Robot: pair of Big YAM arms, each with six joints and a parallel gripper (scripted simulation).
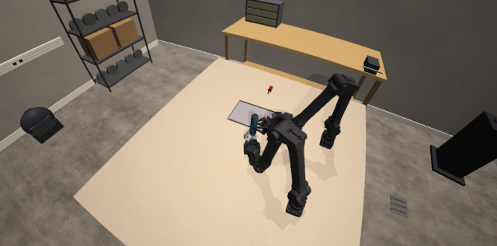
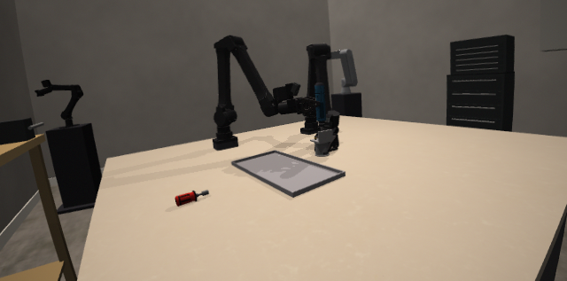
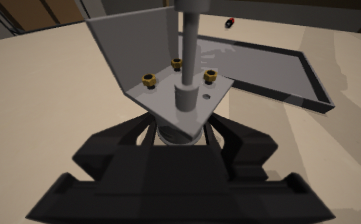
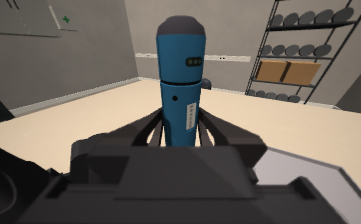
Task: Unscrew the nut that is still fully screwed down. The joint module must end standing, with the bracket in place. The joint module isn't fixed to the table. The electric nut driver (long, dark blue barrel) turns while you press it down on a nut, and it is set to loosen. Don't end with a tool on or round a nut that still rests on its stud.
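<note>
Right now the joint module is 10 mm above my left hand. From my left hand the other things lie so: red-handled tool 550 mm to the right, 170 mm ahead, 10 mm below; then bracket 50 mm above; then grey tray 220 mm to the right, 70 mm ahead, 20 mm below.
</note>
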